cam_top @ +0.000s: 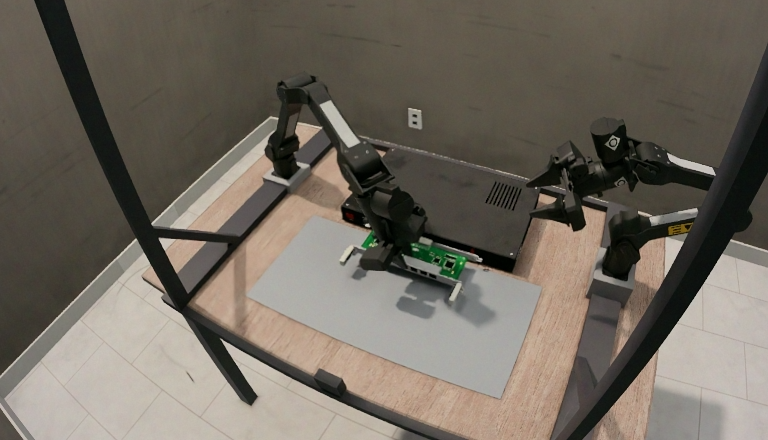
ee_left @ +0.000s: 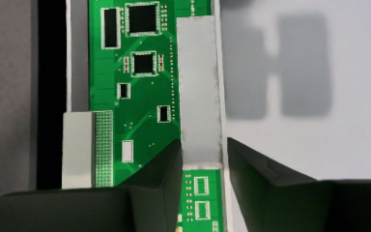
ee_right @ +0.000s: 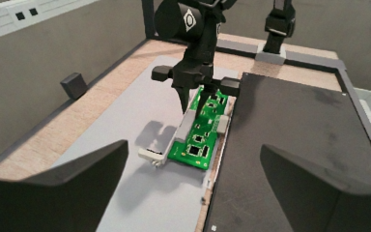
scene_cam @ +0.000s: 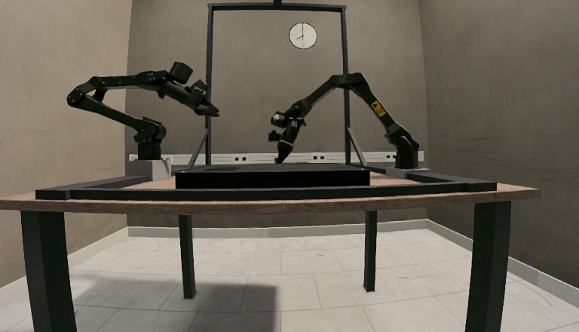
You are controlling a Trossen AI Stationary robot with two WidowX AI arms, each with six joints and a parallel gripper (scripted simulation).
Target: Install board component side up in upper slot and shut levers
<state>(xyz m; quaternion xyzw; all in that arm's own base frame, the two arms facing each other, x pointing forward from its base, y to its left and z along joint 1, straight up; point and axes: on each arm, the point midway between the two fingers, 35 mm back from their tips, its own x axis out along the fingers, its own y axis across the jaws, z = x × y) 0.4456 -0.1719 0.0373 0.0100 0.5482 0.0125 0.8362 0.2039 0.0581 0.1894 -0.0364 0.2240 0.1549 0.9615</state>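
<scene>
The grey mat is 70 mm behind my left hand, 20 mm to the right of it and 70 mm below it. From my left hand the other things lie so: black enclosure 200 mm ahead, 30 mm below; then green board 10 mm to the right, 30 mm below.
</scene>
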